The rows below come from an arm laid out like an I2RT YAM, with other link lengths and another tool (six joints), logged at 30 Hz.
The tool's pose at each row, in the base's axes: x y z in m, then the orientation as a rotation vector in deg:
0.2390 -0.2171 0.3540 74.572 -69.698 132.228
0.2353 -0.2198 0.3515 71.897 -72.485 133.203
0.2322 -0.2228 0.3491 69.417 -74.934 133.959
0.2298 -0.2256 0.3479 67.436 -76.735 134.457
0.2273 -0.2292 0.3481 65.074 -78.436 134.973
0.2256 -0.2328 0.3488 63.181 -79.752 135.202
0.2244 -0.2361 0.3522 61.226 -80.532 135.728
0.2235 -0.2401 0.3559 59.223 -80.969 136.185
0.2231 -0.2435 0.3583 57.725 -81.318 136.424
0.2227 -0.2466 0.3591 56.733 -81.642 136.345
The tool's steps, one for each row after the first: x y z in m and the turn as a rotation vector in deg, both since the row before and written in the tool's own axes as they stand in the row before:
0.0007 0.0051 -0.0009 -1.095 1.206 2.242
0.0007 0.0049 -0.0001 -1.015 1.114 1.947
0.0012 0.0036 0.0005 -0.794 0.907 1.423
0.0025 0.0032 0.0016 -0.807 1.177 1.409
0.0024 0.0024 0.0022 -0.726 0.954 1.004
0.0038 0.0001 0.0031 -0.351 1.099 0.901
0.0039 0.0000 0.0039 -0.262 1.223 0.672
0.0025 0.0003 0.0034 -0.259 0.915 0.460
0.0013 0.0012 0.0027 -0.344 0.609 0.206

